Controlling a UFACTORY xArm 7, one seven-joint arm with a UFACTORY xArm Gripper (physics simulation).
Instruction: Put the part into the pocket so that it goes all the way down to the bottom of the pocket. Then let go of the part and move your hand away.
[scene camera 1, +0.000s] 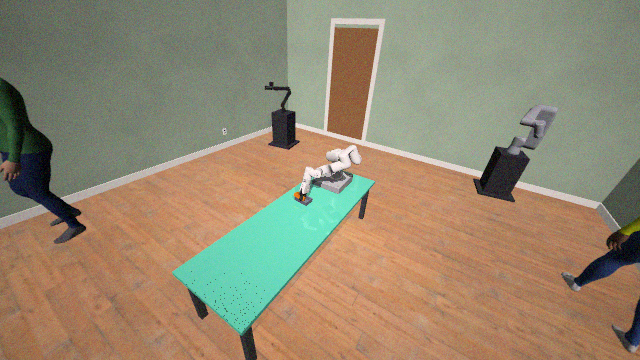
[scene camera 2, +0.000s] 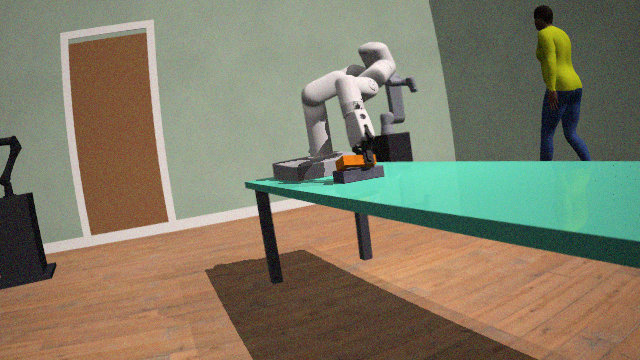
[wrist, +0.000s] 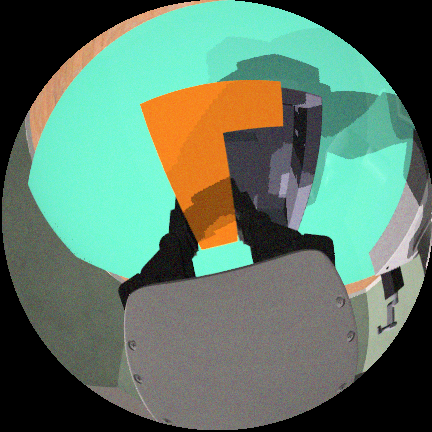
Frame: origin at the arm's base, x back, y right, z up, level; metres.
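Seen in the pictures: gripper, fingertip midpoint: (scene camera 1: 301, 199) (scene camera 2: 367, 165) (wrist: 207, 198); arm's base at its link origin: (scene camera 1: 336, 177) (scene camera 2: 322, 157).
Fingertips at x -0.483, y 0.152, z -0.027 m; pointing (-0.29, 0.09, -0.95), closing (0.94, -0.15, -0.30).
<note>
Offsets run from my fingertips to a thing's top centre. Level surfaces: height alone.
The part, an orange L-shaped piece {dx +0.024, dy +0.025, dz +0.042 m} (scene camera 1: 297, 195) (scene camera 2: 349, 161) (wrist: 187, 125), is held over a dark grey block with a pocket {dx +0.044, dy +0.006, dz -0.006 m} (scene camera 1: 305, 202) (scene camera 2: 358, 175) (wrist: 311, 145). In the wrist view the part covers the block's left side and is offset to the left of it. Part of the pocket's dark floor shows inside the corner of the L. In scene camera 2 the part is at or just above the block's top, not down inside it; whether they touch is unclear. My gripper (scene camera 2: 369, 160) (wrist: 207, 198) is shut on the long leg of the part.
The block stands on a green table {dz -0.042 m} (scene camera 1: 250, 245) (scene camera 2: 500, 200) near the arm's grey base (scene camera 1: 340, 184) (scene camera 2: 292, 170). Two other arms stand on dark pedestals (scene camera 1: 284, 129) (scene camera 1: 502, 172) away from the table. People are in the room, away from the table.
</note>
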